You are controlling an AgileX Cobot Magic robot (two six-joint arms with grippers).
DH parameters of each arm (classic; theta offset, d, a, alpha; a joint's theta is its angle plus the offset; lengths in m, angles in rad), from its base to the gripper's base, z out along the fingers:
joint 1: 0 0.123 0 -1.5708
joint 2: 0.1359 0 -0.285 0
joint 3: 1.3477 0 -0.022 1.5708
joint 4: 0 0.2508 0 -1.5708
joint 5: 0 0 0.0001 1.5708
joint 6: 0 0.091 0 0
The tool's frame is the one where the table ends.
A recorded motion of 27 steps. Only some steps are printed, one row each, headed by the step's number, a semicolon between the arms.
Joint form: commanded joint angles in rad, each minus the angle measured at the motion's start. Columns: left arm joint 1, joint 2, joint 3, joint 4, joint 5, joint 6; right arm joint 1, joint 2, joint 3, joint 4, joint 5, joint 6.
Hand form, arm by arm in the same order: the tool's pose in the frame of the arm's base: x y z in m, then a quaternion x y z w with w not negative. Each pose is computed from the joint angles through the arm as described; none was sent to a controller.
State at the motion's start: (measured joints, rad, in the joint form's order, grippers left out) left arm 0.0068 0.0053 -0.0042 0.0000 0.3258 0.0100; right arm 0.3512 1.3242 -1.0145 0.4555 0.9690 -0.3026
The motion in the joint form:
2: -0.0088 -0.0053 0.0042 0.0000 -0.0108 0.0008; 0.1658 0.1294 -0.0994 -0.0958 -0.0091 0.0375
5: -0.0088 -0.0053 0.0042 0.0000 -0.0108 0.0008; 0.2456 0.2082 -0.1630 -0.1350 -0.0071 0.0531
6: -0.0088 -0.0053 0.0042 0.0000 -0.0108 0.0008; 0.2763 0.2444 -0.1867 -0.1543 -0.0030 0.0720
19: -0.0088 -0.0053 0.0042 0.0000 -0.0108 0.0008; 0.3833 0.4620 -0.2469 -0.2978 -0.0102 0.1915
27: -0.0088 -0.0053 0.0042 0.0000 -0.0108 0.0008; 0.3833 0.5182 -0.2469 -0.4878 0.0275 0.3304
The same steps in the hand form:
2: 0.0542 -0.0001 0.1847 0.00501 0.78288 0.00273 0.62215; 0.2362 0.1645 0.2860 -0.29981 0.92356 0.18321 0.15357
5: 0.0542 -0.0001 0.1847 0.00501 0.78288 0.00273 0.62215; 0.2405 0.1919 0.2794 -0.33774 0.91486 0.17126 0.14011
6: 0.0542 -0.0001 0.1847 0.00501 0.78288 0.00273 0.62215; 0.2419 0.2029 0.2742 -0.34747 0.91398 0.16441 0.12989
19: 0.0542 -0.0001 0.1847 0.00501 0.78288 0.00273 0.62215; 0.2524 0.2437 0.2154 -0.37150 0.92185 0.09150 0.06173
27: 0.0542 -0.0001 0.1847 0.00501 0.78288 0.00273 0.62215; 0.2625 0.2337 0.1945 -0.35343 0.93449 0.00206 0.04252

